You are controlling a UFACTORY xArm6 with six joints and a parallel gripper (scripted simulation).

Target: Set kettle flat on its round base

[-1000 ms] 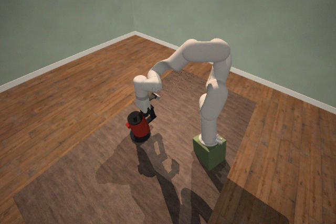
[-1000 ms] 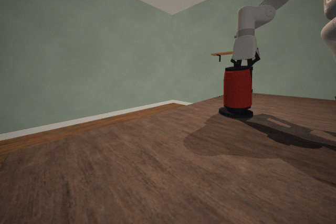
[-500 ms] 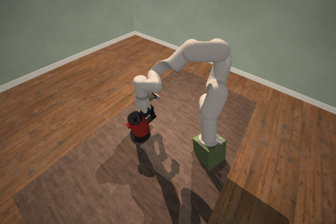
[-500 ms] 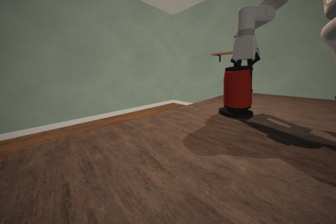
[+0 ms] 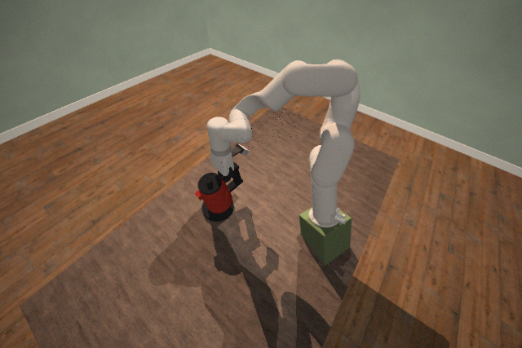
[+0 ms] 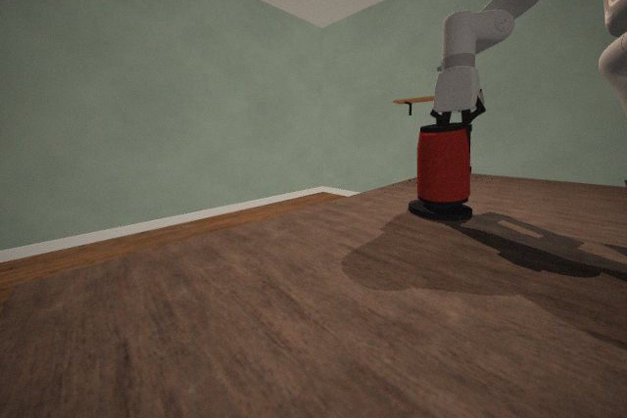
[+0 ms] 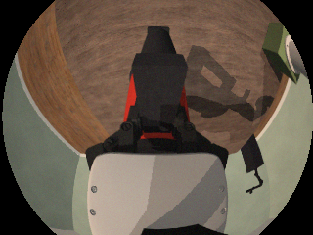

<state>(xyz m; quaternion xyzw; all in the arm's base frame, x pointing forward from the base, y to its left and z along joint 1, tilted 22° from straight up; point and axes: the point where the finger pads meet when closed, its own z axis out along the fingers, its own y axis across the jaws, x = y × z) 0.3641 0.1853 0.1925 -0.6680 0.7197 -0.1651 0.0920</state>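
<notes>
Now: hand 3 cm to the right of the red kettle and 6 cm above it. Also, from my hand: round kettle base 1 cm ahead, 6 cm to the left, 19 cm below.
</notes>
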